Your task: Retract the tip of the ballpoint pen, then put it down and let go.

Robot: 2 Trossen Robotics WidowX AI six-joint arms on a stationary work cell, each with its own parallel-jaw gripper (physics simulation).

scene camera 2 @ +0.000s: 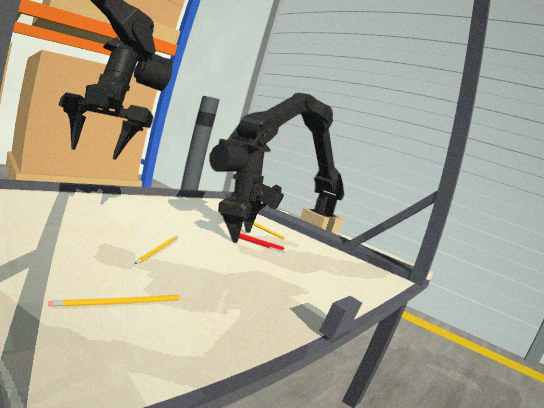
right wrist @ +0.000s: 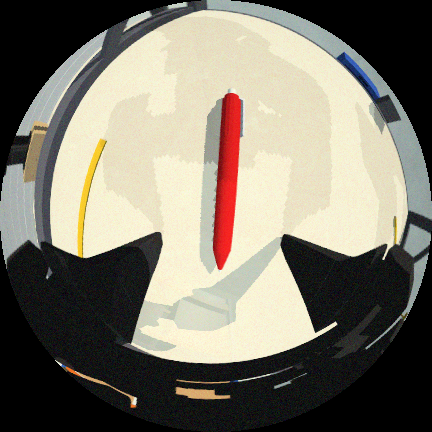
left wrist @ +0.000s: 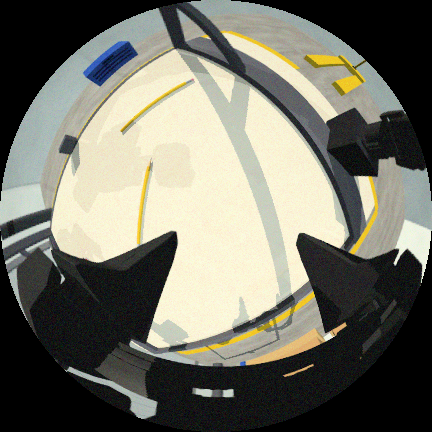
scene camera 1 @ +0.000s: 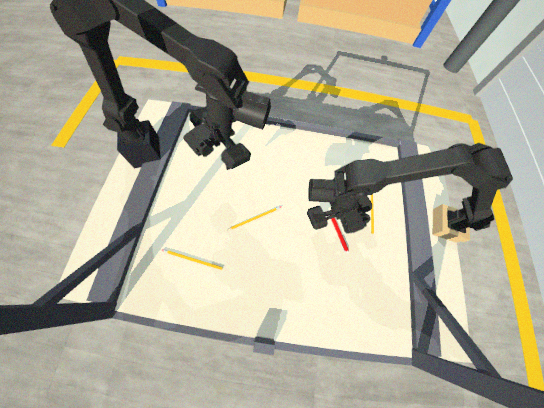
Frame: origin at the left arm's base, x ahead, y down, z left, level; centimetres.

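Seen in the pictures: left gripper, fingertip midpoint: (scene camera 2: 93, 154) (left wrist: 240, 238) (scene camera 1: 218, 157); right gripper, fingertip midpoint: (scene camera 2: 241, 237) (right wrist: 224, 240) (scene camera 1: 333, 220); left arm's base, origin of the base link: (left wrist: 368, 140) (scene camera 1: 133, 134); right arm's base, origin of the base link: (scene camera 2: 323, 213) (scene camera 1: 456, 221).
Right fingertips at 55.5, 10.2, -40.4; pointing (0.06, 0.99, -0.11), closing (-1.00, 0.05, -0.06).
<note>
Offsets run from my right fingertips to a thing's top centre, as dx, dy, dz.
A red ballpoint pen @(+0.2, -1.0, -4.2) (scene camera 1: 340, 235) (scene camera 2: 261, 242) (right wrist: 227, 175) with a white button and a side clip lies on the pale table. In the right wrist view its button end points up the picture and its cone end points down; no metal point shows beyond the cone. My right gripper (scene camera 1: 336, 220) (scene camera 2: 242, 236) (right wrist: 224, 240) is open and empty, low above the table, with its fingers to either side of the pen's cone end and not touching the pen. My left gripper (scene camera 1: 218, 149) (scene camera 2: 95, 153) (left wrist: 240, 238) is open and empty, high over the back left of the table in scene camera 1.
A yellow pencil @(+15.2, -0.3, +1.1) (scene camera 1: 372, 215) (scene camera 2: 270, 231) (right wrist: 86, 200) lies near the red pen. Another pencil @(-24.4, -0.5, +7.3) (scene camera 1: 255, 218) (scene camera 2: 156, 250) (left wrist: 143, 200) lies mid-table, and a third pencil @(-45.2, -0.3, -0.4) (scene camera 1: 195, 259) (scene camera 2: 115, 300) lies nearer the front left. A dark block @(-30.6, -5.3, -27.1) (scene camera 1: 264, 345) (scene camera 2: 341, 317) stands at the front rim.
</note>
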